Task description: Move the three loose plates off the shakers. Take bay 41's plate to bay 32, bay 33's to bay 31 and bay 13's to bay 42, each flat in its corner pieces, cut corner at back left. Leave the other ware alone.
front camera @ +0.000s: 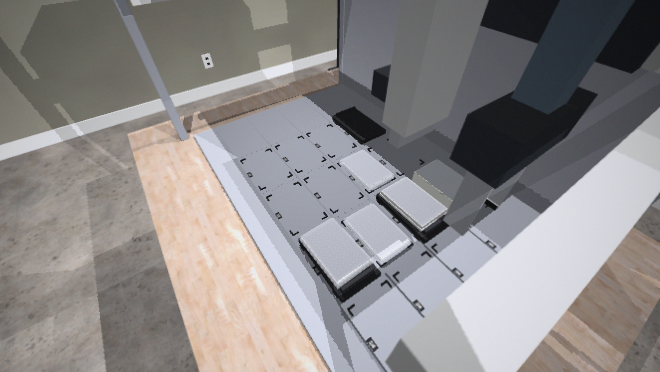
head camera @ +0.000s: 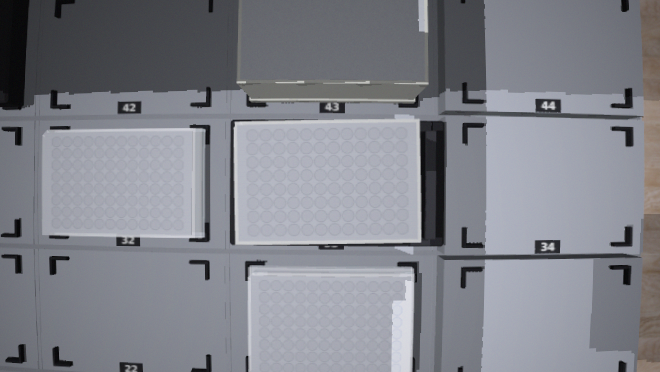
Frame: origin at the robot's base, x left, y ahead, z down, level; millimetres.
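Where they show: gripper, fingertip midpoint: (front camera: 471, 214); robot's base, origin of the base link: (front camera: 241, 161).
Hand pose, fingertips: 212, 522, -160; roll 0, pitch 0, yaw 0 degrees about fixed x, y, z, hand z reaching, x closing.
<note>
Things, the pixels of their top centre, and the offset from my fingertips, as dx, dy, dz. "*": a spot on its surface instead.
- clear plate, middle of its top: (head camera: 115, 182) (front camera: 366, 167) +46, -294, +146
- Bay 33's plate, middle of its top: (head camera: 327, 181) (front camera: 413, 199) +47, -133, +124
- Bay 13's plate, middle of its top: (front camera: 335, 247) -169, -134, +124
- Bay 42, surface spot: (head camera: 130, 50) * +154, -295, +160
- bay 31, surface spot: (front camera: 327, 141) * +34, -458, +160
- tall grey-beige box, middle of its top: (head camera: 332, 20) (front camera: 446, 179) +152, -130, +118
A clear plate (front camera: 366, 170) (head camera: 117, 182) lies flat within the corner pieces of bay 32, its cut corner at the back left in the head view. Bay 33's plate (front camera: 415, 202) (head camera: 327, 182) sits on a black shaker (front camera: 430, 231) (head camera: 433, 185). Bay 13's plate (front camera: 337, 252) sits on another black shaker (front camera: 357, 285) in the front view. The black shaker (front camera: 358, 124) of bay 41 carries no plate. Bay 42 (head camera: 130, 50) and bay 31 (front camera: 327, 141) hold no plate. My gripper (front camera: 476, 216) is open and empty, raised above the deck; its jaws do not show in the head view.
Another plate (front camera: 379, 232) (head camera: 327, 325) lies in bay 23, between the shakers of bays 13 and 33. A tall grey-beige box (front camera: 440, 177) (head camera: 332, 45) stands in bay 43, directly behind bay 33. The pale pipetting stage column (front camera: 425, 65) stands behind the deck.
</note>
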